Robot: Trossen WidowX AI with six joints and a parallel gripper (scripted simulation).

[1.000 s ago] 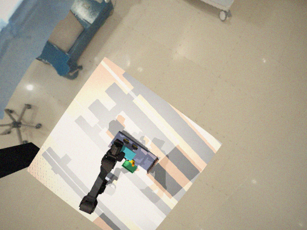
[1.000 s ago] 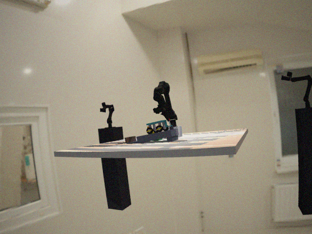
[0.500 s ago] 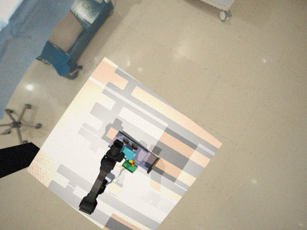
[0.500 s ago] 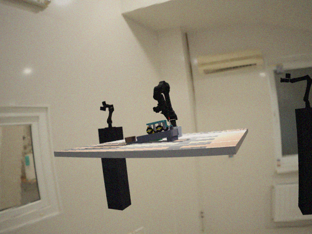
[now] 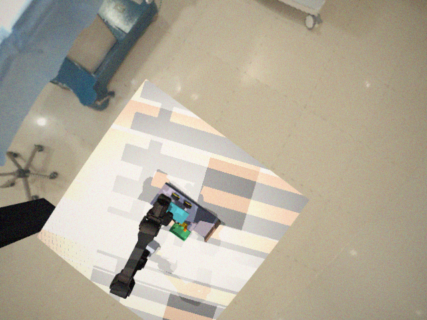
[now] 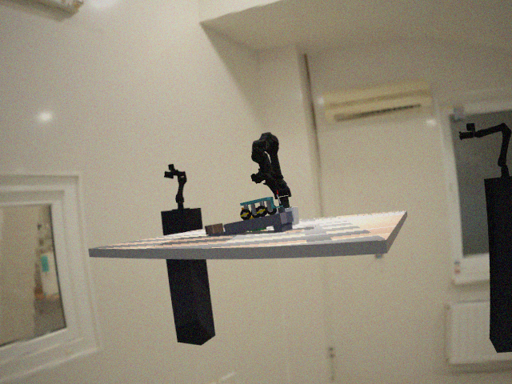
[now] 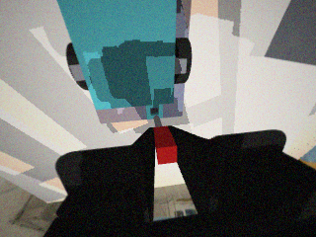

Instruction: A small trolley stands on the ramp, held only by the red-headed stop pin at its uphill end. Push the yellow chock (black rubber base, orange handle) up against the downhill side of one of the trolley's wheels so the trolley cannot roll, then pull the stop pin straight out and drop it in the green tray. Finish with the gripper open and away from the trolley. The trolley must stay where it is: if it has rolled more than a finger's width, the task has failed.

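My gripper tip is now 12 cm past the green tray, 19 cm to the left of it and 18 cm above it. The rest, counted from my gripper tip: grey ramp 2 cm ahead, 10 cm to the right, 12 cm below; then red-headed stop pin right at my gripper tip; then trolley 2 cm ahead, 9 cm to the right, 6 cm below.
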